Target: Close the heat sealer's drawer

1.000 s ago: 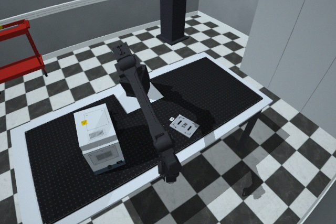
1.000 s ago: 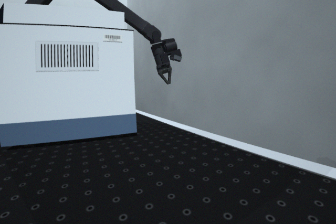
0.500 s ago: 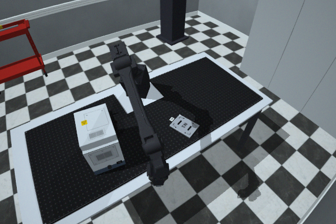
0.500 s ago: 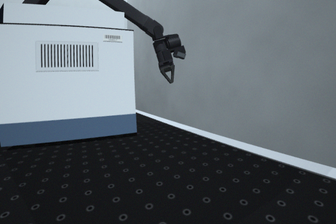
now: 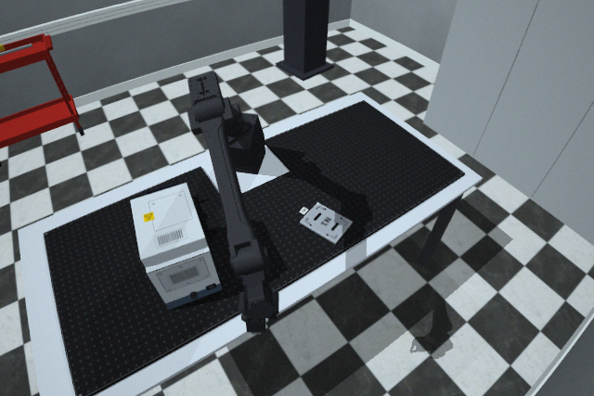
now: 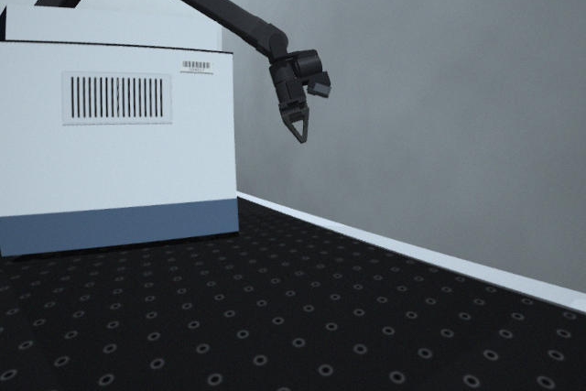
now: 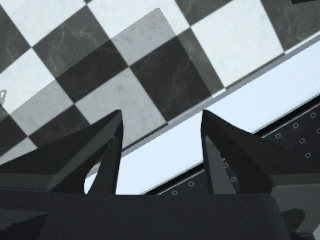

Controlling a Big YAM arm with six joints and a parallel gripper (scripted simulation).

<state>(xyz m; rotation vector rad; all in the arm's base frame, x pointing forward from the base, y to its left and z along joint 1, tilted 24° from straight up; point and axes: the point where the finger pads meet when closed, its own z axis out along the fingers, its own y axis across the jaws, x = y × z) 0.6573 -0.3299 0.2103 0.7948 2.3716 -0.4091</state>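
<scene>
The dark blue drawer lies 600 mm behind my hand, 70 mm below it and 20 mm to the left of it. Round my hand: tiny tag: 440 mm to the left, 300 mm behind, 150 mm below.
</scene>
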